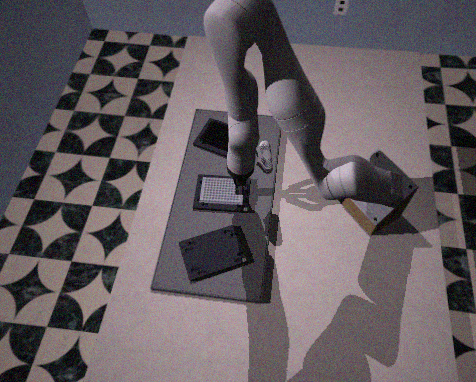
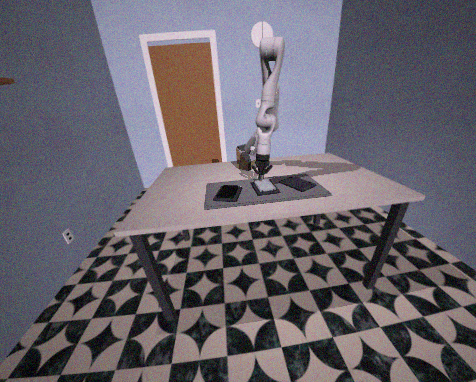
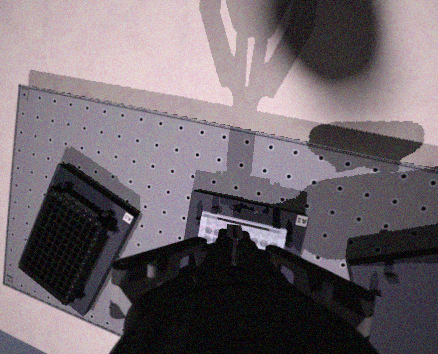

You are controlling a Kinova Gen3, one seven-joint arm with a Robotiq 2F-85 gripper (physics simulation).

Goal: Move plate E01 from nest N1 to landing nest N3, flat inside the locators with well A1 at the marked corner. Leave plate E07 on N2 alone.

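A white well plate (image 1: 215, 190) (image 2: 265, 185) (image 3: 242, 232) lies in the middle nest (image 1: 220, 207) (image 3: 300, 236), which has an A1 label at one corner. My gripper (image 1: 244, 202) (image 2: 260, 177) (image 3: 233, 234) is shut and empty, its fingertips over the plate's robot-side end. Contact and exact seating cannot be told; gripper and arm hide part of the plate. A black plate (image 1: 212, 134) (image 2: 228, 192) (image 3: 65, 247) lies in another nest (image 3: 105, 252). The third nest (image 1: 215, 252) (image 2: 298, 183) (image 3: 405, 300) holds no plate. Names E01, E07, N1, N2 and N3 are not readable.
The nests stand on a grey perforated board (image 1: 172, 272) (image 2: 212, 202) (image 3: 165, 145) on the pale table (image 1: 135, 325) (image 2: 165, 215). The arm's base stands beside an orange-edged block (image 1: 357, 217). Arm shadows cross the board and table.
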